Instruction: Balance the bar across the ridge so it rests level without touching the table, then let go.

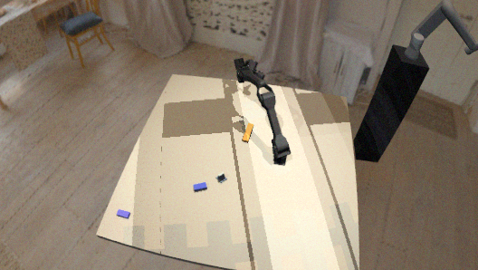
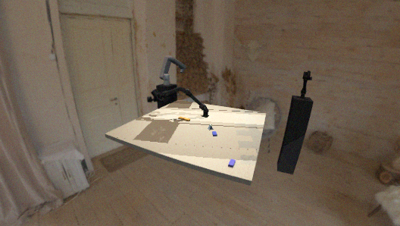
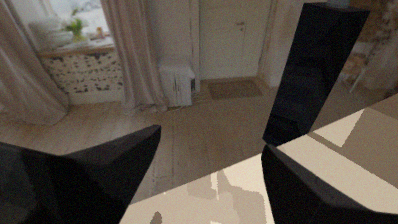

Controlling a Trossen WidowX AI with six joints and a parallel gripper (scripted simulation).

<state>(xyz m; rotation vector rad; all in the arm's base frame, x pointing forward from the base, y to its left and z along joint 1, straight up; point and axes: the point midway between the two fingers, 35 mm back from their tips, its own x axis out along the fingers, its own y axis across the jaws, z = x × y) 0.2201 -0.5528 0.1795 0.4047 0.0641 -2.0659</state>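
Now: gripper tip 42 cm to the right of the orange bar and 16 cm above it. The rest, counted from my gripper tip: blue block: 18 cm ahead, 83 cm to the left, 16 cm below.
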